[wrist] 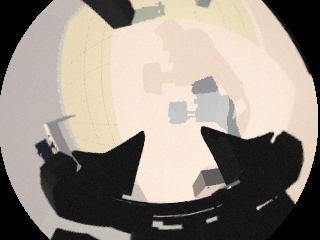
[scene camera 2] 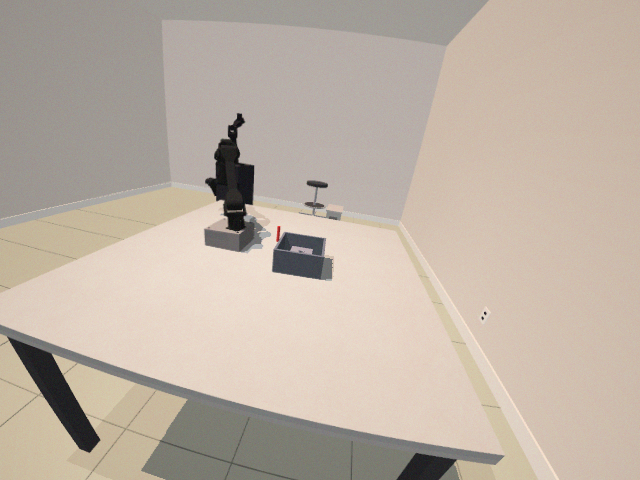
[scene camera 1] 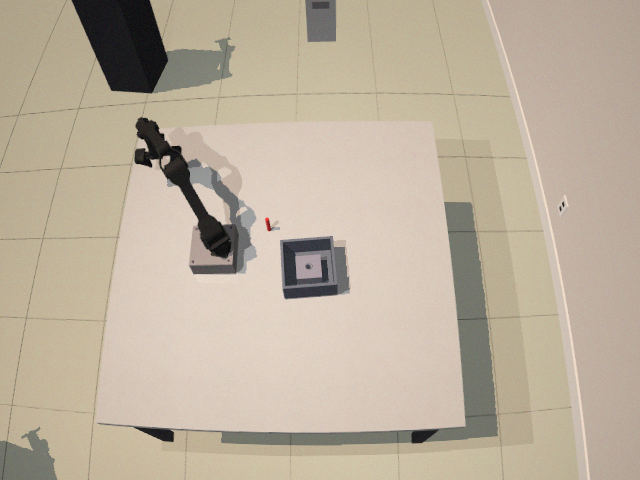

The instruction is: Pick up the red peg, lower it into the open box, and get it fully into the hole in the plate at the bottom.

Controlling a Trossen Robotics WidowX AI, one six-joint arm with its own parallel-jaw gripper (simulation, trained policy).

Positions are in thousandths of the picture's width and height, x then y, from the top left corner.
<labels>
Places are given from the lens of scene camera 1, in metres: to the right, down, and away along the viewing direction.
grey box (scene camera 1: 452, 518): -0.11, 0.03, 2.06
light grey plate (scene camera 1: 482, 559): -0.04, 0.10, 2.05
</labels>
